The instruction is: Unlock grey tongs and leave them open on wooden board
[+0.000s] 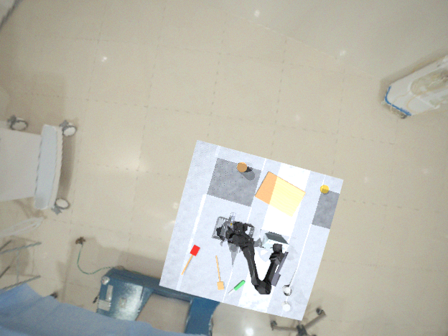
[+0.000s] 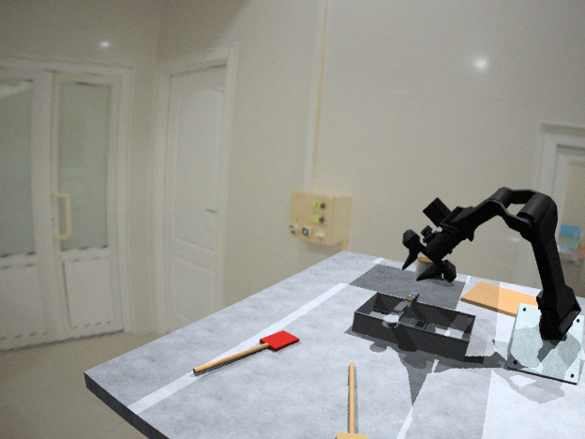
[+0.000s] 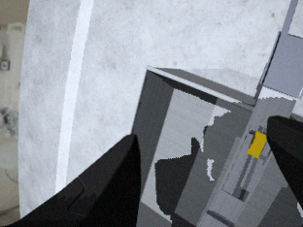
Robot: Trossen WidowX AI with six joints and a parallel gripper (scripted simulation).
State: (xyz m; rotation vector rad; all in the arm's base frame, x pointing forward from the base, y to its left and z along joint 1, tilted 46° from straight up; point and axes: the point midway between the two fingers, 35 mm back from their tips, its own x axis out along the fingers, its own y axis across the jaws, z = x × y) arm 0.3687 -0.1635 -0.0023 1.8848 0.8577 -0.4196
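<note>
Now: the yellow lock piece 1 cm behind my gripper tip, 2 cm to the left of it and 7 cm below it. The rest, counted from my gripper tip: cork-lidded jar (3 cm behind, 45 cm to the right, 10 cm below); red spatula (28 cm ahead, 37 cm to the left, 13 cm below); grey roasting tin (5 cm behind, 9 cm to the left, 10 cm below).
</note>
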